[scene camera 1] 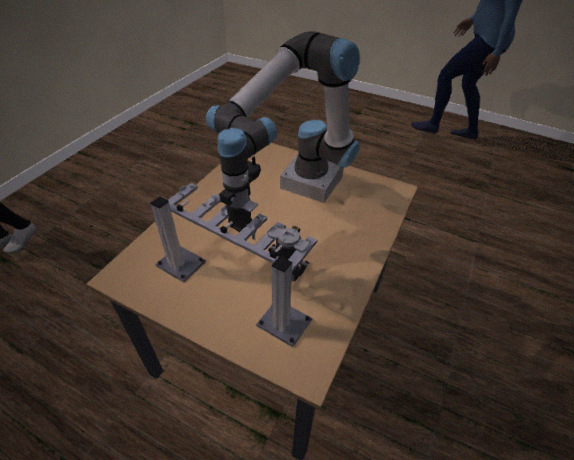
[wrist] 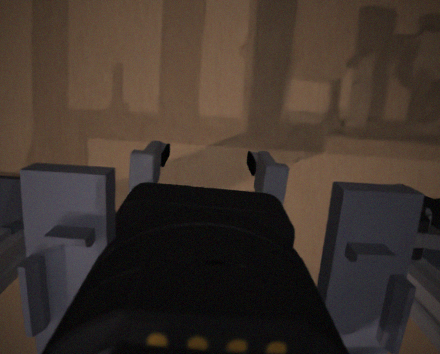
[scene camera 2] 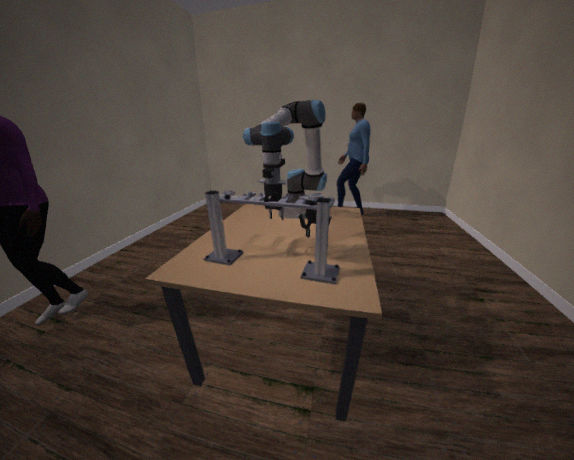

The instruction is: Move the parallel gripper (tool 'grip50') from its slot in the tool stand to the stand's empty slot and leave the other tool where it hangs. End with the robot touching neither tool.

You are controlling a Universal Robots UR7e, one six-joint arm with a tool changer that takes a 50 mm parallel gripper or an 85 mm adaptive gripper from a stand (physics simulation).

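My gripper is the parallel tool grip50, mounted on the arm and pointing down. Its two fingers stand apart with nothing between them. Its black body is between the middle slot's two support arms, the left arm and the right arm. Its side plate is above the level of the stand's rail. Whether the tool touches the supports cannot be told. The other tool, the adaptive gripper, hangs in the slot at the right end. The slot at the left end holds no tool.
The stand's left post and right post rise from the table. The robot base is behind the stand. A person in blue is beyond the table.
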